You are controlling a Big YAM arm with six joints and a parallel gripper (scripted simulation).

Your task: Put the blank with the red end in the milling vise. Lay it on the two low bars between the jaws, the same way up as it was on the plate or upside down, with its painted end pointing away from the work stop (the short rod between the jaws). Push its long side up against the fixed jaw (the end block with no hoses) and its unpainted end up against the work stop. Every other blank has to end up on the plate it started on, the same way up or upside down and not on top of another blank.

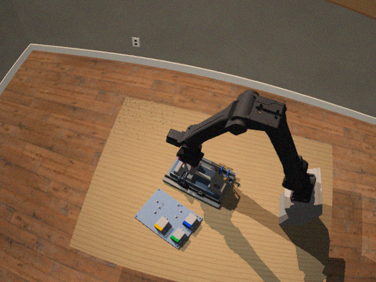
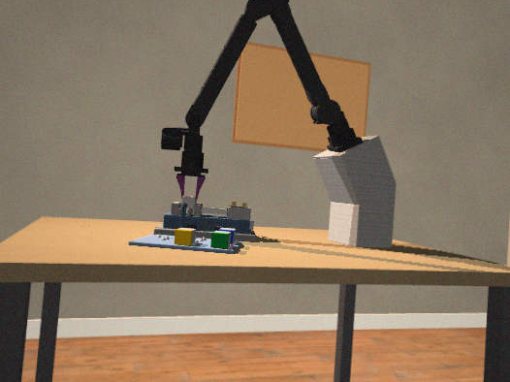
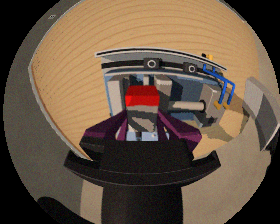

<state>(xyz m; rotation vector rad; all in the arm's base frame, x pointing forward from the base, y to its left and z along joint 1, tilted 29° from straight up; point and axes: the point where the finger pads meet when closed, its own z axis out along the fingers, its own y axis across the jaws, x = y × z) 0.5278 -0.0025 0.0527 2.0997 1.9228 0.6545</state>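
Now: the red-ended blank 2 cm below my hand. Round my hand: blue-ended blank (12 cm behind, 22 cm to the left, 9 cm below); then milling vise (6 cm behind, 1 cm to the left, 8 cm below); then grey block with hoses (16 cm behind, 2 cm to the left, 4 cm below).
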